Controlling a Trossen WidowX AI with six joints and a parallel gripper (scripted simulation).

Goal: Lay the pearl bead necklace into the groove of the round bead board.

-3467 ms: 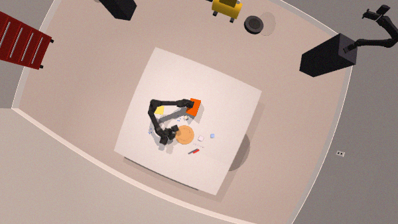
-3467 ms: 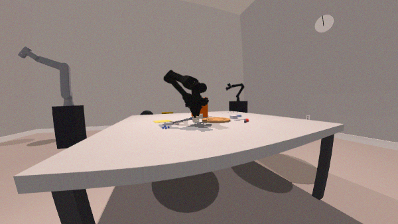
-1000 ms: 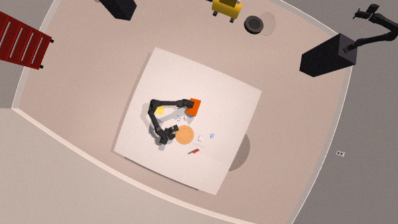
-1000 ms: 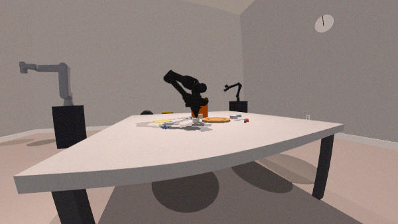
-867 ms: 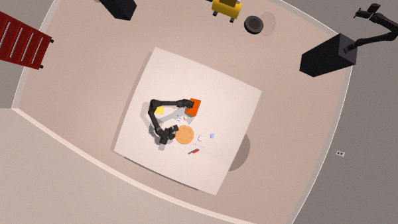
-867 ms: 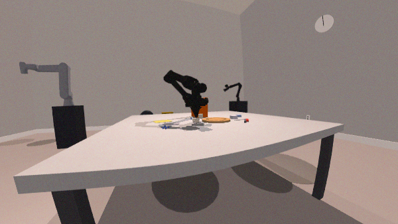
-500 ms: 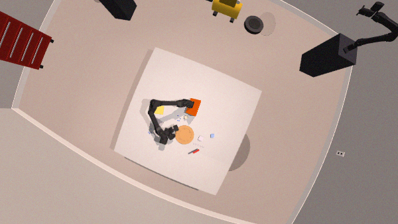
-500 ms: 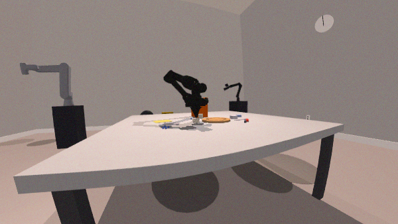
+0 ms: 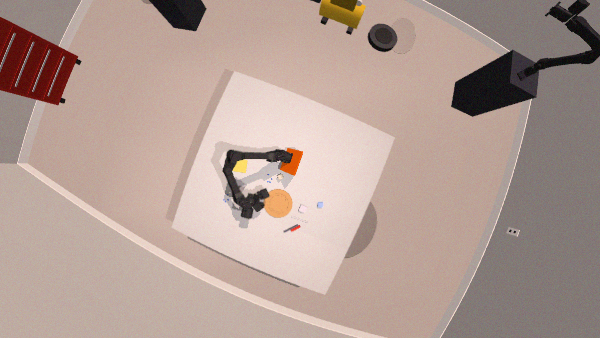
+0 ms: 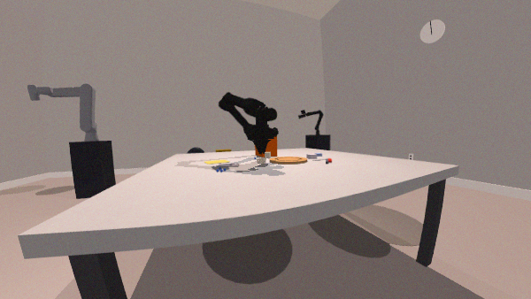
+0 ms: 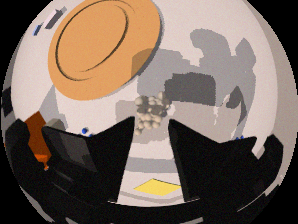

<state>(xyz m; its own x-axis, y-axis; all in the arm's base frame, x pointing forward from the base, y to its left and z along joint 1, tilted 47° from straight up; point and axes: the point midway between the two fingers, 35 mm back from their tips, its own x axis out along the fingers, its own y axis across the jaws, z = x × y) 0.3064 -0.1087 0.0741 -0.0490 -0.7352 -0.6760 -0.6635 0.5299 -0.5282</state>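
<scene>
My gripper tip is now 14 cm to the right of the round tan bead board, 4 cm above it and 1 cm short of it. From my gripper tip the other things lie so: tool (30 cm to the left, 15 cm ahead, 4 cm below); then yellow pad (20 cm to the right, 16 cm behind, 4 cm below); then white square (32 cm to the left, 3 cm below).
</scene>
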